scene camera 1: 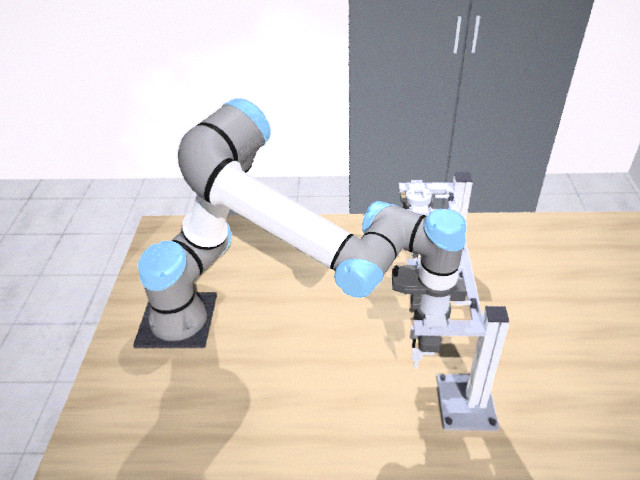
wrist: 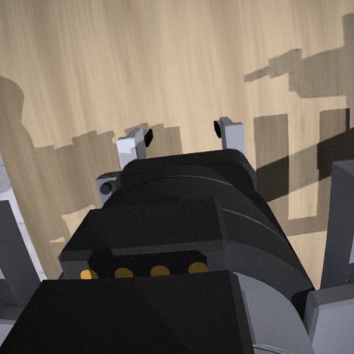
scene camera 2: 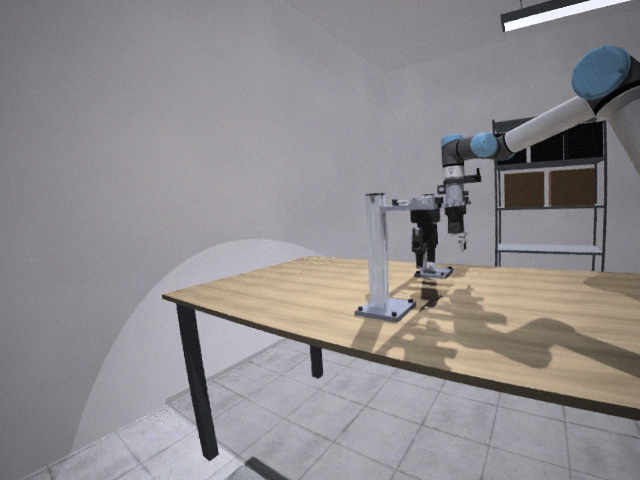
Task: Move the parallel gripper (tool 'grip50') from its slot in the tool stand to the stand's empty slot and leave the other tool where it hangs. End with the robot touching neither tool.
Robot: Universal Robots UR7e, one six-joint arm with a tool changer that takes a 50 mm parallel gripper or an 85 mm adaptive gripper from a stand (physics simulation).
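Where they show: arm's base at its link origin: point(scene camera 1: 178, 318).
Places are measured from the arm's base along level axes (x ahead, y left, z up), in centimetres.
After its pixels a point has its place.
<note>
The parallel gripper point(scene camera 1: 415, 346) point(scene camera 2: 462, 241) point(wrist: 183, 133) is under the arm's wrist at the slot nearest the camera in scene camera 1, with its black body pointing down. Its two pale fingers stand apart with black pads and nothing between them. In the wrist view, grey stand arms point(wrist: 344, 225) flank it. Whether it is latched to the wrist or seated in the slot cannot be told. The other tool, a black adaptive gripper point(scene camera 2: 424, 227), hangs at the stand's other end; its pale top point(scene camera 1: 418, 194) @[x 62.5, y 22.1, z 27.7 cm] shows in scene camera 1. The stand's middle part is largely hidden by the wrist.
The tool stand point(scene camera 1: 488, 356) @[x 76.5, y -20.6, z 18.2 cm] point(scene camera 2: 378, 248) @[x 72.4, y 28.4, z 16.2 cm] has two upright posts on bolted base plates and a rail between them. The wooden table point(scene camera 1: 310, 387) @[x 37.8, y -18.2, z -1.2 cm] point(scene camera 2: 268, 304) @[x 105.1, y 40.0, z -1.1 cm] carries it and the arm's base plate point(scene camera 1: 210, 304) @[x 7.4, y 5.5, z 0.0 cm]. A dark cabinet point(scene camera 1: 403, 103) stands behind.
</note>
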